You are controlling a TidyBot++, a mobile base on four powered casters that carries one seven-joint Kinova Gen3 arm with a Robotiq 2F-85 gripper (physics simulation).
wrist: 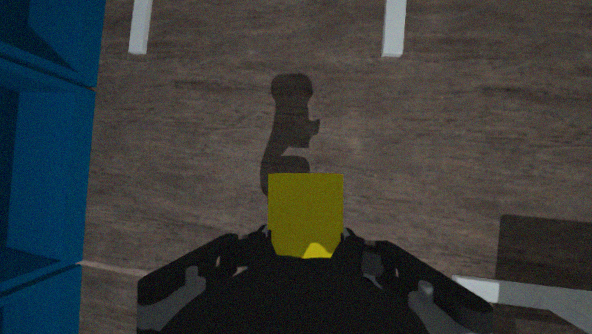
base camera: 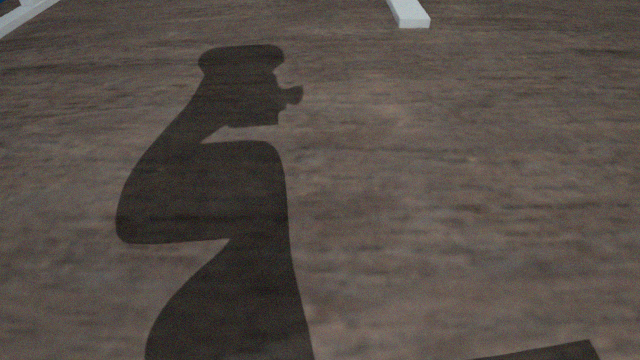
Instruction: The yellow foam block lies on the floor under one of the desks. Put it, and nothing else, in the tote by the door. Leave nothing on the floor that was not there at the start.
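Frame: origin at the arm's base, x back, y right, z up, level; centimetres.
Seen in the pictures: gripper, fingertip midpoint: [wrist: 305, 231].
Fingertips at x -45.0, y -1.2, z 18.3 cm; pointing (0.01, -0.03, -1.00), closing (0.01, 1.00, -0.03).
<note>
Offsets run from my fingertips to a thing's middle. "spot": to the spot under its first point. Level surfaces: height alone.
The yellow foam block {dx -1.2, dy +0.0, dz +0.9 cm} [wrist: 306, 212] is held between the fingers in the wrist view, well above the floor. My gripper [wrist: 305, 231] is shut on it, one finger on its left side and one on its right. Neither the gripper nor the block shows in the base camera view, where the arm's shadow lies on the floor. I cannot make out the tote by the door for certain in either view.
A blue open-fronted unit [wrist: 89, 175] stands along the left edge of the wrist view. White foot bars {spot: dx -55.5, dy +33.8, dz -56.4 cm} [base camera: 414, 22] [wrist: 393, 30] lie at the top, another white bar [wrist: 540, 295] at the lower right. Wood-patterned floor {dz -57.9 cm} [base camera: 450, 175] lies between.
</note>
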